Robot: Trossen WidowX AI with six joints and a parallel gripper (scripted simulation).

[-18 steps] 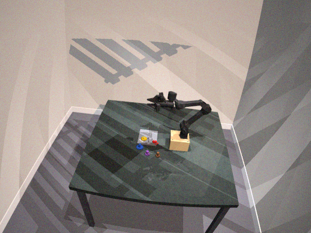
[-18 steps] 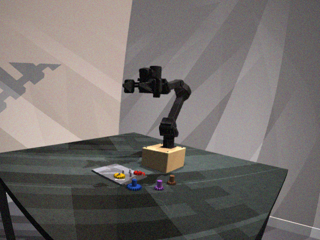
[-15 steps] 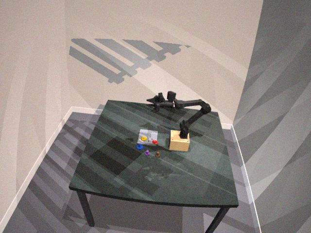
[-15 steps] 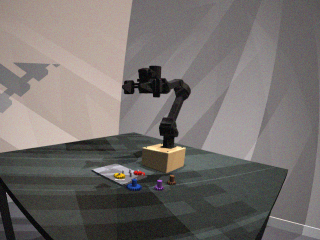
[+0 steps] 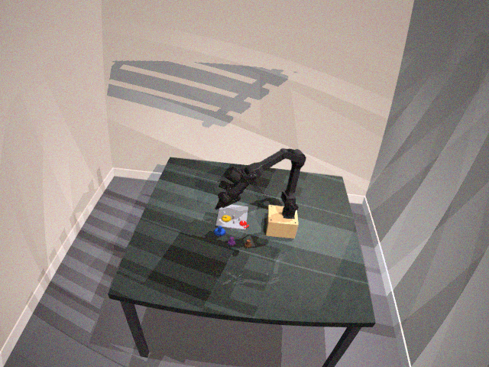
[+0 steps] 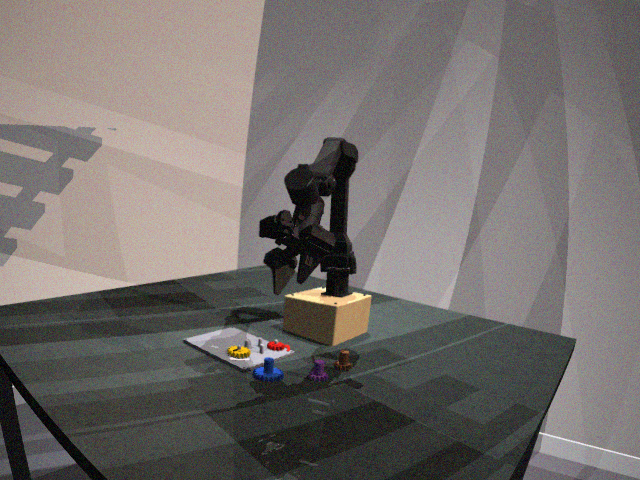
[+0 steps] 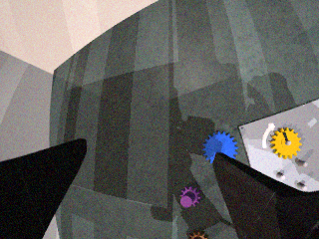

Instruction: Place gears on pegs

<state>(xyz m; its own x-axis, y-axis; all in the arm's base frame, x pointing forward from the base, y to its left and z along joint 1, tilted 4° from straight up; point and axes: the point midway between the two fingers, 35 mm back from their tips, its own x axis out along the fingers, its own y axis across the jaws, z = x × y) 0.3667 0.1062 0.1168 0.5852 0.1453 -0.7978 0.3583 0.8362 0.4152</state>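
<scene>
My gripper tip is 80 mm past the purple gear, 40 mm to the right of it and 190 mm above it. Round my gripper tip: blue gear (10 mm behind, 40 mm to the right, 190 mm below); white arrow (20 mm behind, 130 mm to the right, 200 mm below); yellow gear (40 mm behind, 150 mm to the right, 190 mm below).
</scene>
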